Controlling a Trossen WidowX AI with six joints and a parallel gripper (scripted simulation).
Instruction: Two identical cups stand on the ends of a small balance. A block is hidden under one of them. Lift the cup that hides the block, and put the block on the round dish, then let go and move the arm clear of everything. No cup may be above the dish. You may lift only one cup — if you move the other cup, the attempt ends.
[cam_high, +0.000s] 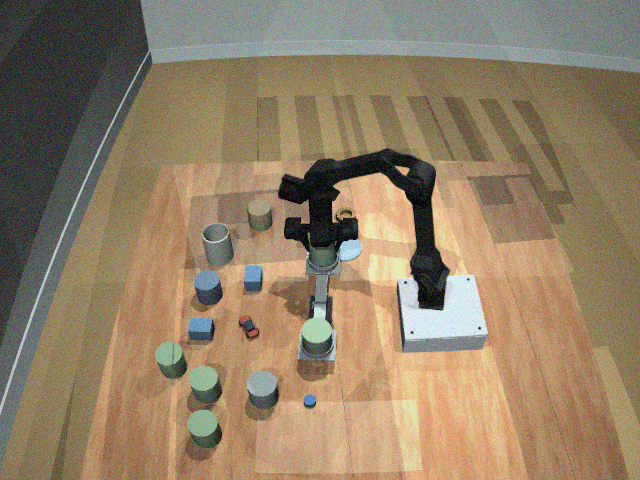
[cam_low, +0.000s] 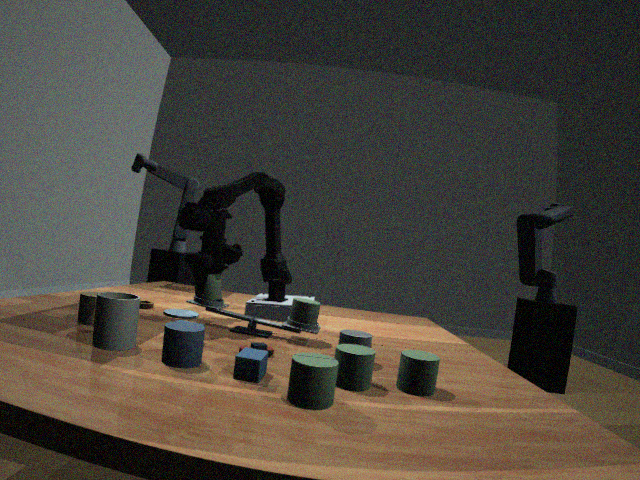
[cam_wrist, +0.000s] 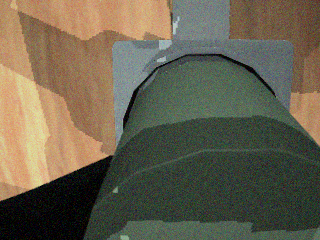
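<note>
Right now my gripper tip is 1 cm to the right of the pale green block and 2 cm above it. The rest, counted from my gripper tip: balance 2 cm behind, 13 cm to the left, 7 cm below; then round dish 4 cm behind, 10 cm to the right, 9 cm below; then balance beam 2 cm behind, 13 cm to the left, 5 cm below.
</note>
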